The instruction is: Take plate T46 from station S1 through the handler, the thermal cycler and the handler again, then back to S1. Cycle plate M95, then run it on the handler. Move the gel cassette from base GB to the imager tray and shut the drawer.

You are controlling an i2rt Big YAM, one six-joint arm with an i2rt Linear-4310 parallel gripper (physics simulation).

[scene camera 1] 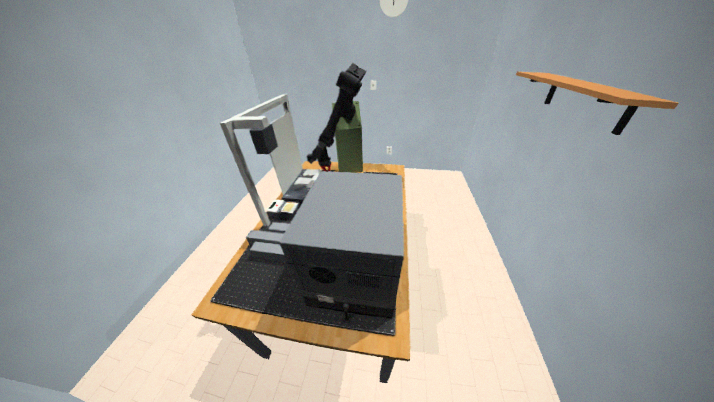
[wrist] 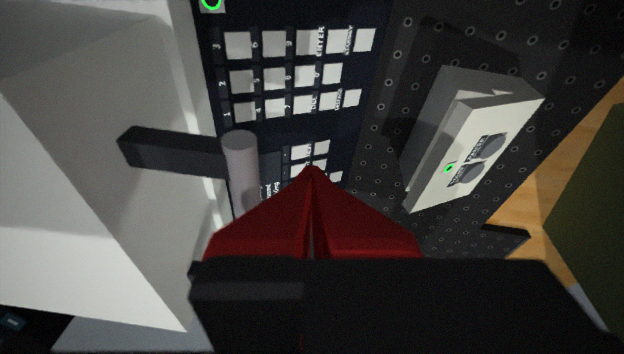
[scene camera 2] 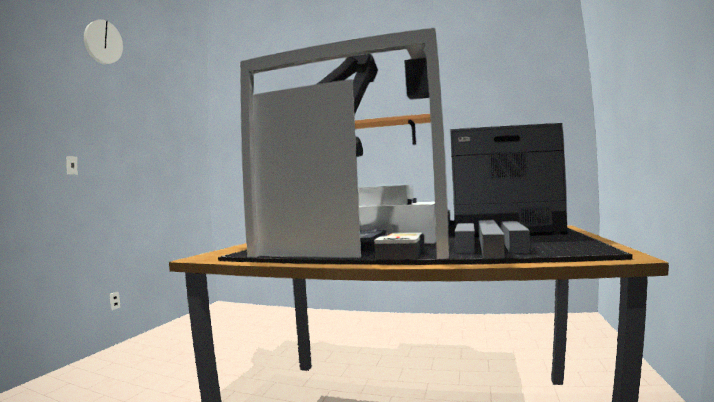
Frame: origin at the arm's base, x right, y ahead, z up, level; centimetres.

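Seen in the pictures: gripper, fingertip midpoint: [wrist: 311,176]; arm's base at its link origin: [scene camera 1: 346,112].
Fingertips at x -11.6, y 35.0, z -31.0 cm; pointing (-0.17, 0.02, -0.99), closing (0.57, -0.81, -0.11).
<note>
Pixels of each thing's top centre, then the offset from my fingertips to it. "spot": a spot on its surface instead.
- thermal cycler's dark keypad panel at a spot on its surface: [wrist: 282,129] spot: dx -2.3, dy +1.6, dz -5.6 cm
- cycler's pale body at its top centre: [wrist: 3,252] [scene camera 2: 379,186] dx -8.6, dy +9.9, dz +4.9 cm
- black arm with a grey cylindrical handle, surface spot: [wrist: 242,165] spot: dx +1.3, dy +3.4, dz +2.9 cm
- white-faced START PAUSE box at its top centre: [wrist: 475,177] dx +2.8, dy -13.2, dz -7.0 cm
- black head at its top centre: [scene camera 2: 420,61] [scene camera 1: 260,127] dx -1.1, dy +36.4, dz +42.5 cm
- large dark cabinet at its top centre: [scene camera 1: 351,202] [scene camera 2: 502,132] dx -53.5, dy +38.0, dz +24.9 cm
My gripper [wrist: 311,176] [scene camera 1: 326,168] is shut and empty, its red fingertips together. In the wrist view the tips appear over the lower keys of the thermal cycler's dark keypad panel [wrist: 282,129]; contact cannot be told. The cycler's pale body [wrist: 100,265] and a black arm with a grey cylindrical handle [wrist: 242,165] are left of the tips. A white-faced START/PAUSE box [wrist: 497,114] with a green light ring is to the right. In scene camera 2 the panel hides the gripper. Plates T46 and M95 and the gel cassette cannot be identified; the drawer's state cannot be told.
A grey upright frame [scene camera 1: 245,170] [scene camera 2: 440,150] carries a panel [scene camera 2: 305,175] and a black head [scene camera 1: 263,139] [scene camera 2: 416,78]. A large dark cabinet [scene camera 1: 355,210] [scene camera 2: 510,190] stands nearby. Three grey blocks [scene camera 2: 491,235] stand before it. A green column [scene camera 1: 350,150] [wrist: 590,225] is beside the arm.
</note>
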